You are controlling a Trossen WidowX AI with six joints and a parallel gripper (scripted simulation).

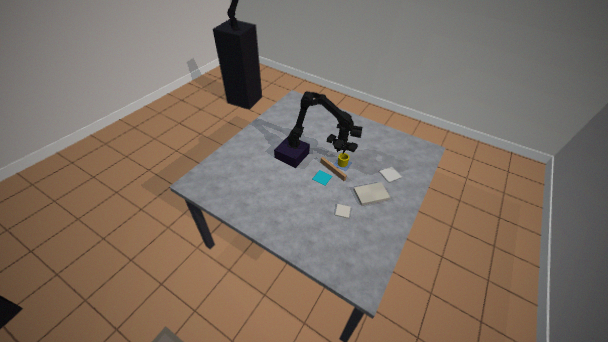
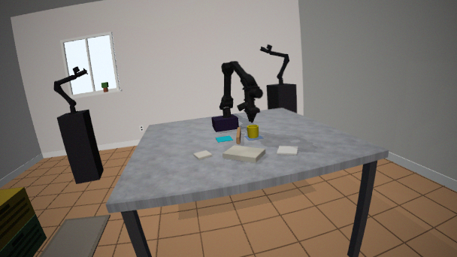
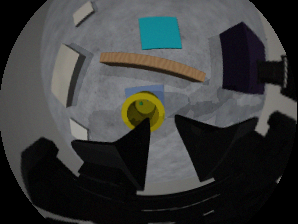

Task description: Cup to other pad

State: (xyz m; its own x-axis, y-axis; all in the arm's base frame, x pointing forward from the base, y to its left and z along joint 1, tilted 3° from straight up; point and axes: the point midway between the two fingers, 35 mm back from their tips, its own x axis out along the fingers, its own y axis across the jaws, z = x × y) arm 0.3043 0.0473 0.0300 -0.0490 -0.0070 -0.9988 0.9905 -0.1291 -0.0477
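Now: the yellow cup 6 cm below my gripper tip and 2 cm ahead of it. The rest, counted from my gripper tip: wooden bar (8 cm to the right, 8 cm below, 1 cm behind); blue pad (10 cm below, 3 cm ahead); cyan pad (17 cm to the right, 10 cm below, 5 cm behind).
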